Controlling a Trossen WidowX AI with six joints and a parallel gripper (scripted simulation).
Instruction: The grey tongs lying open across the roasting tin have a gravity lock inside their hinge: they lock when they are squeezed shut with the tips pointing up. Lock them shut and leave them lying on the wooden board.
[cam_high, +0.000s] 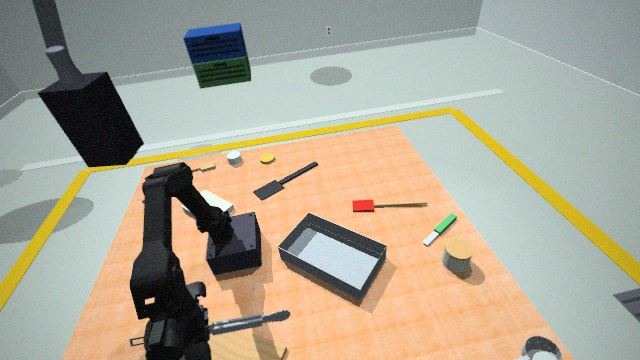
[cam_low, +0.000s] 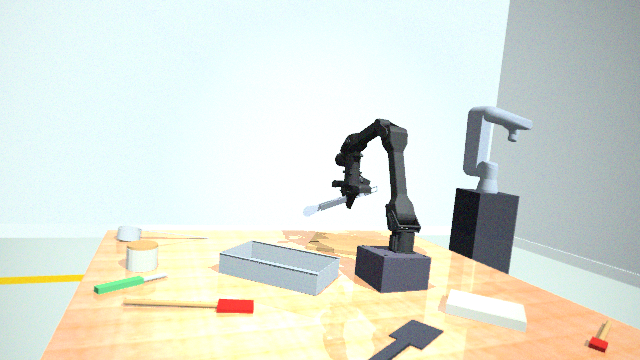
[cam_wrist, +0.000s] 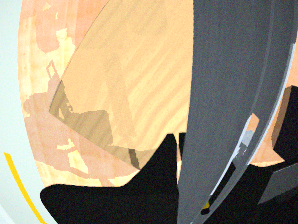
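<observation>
Right now the wooden board is 15 cm below my gripper tip, 5 cm behind it and 1 cm to the right of it. Also, from my gripper tip: white block (59 cm to the left, 21 cm behind, 14 cm below); red-headed stick (55 cm to the left, 49 cm ahead, 15 cm below); roasting tin (33 cm to the left, 29 cm ahead, 12 cm below).
</observation>
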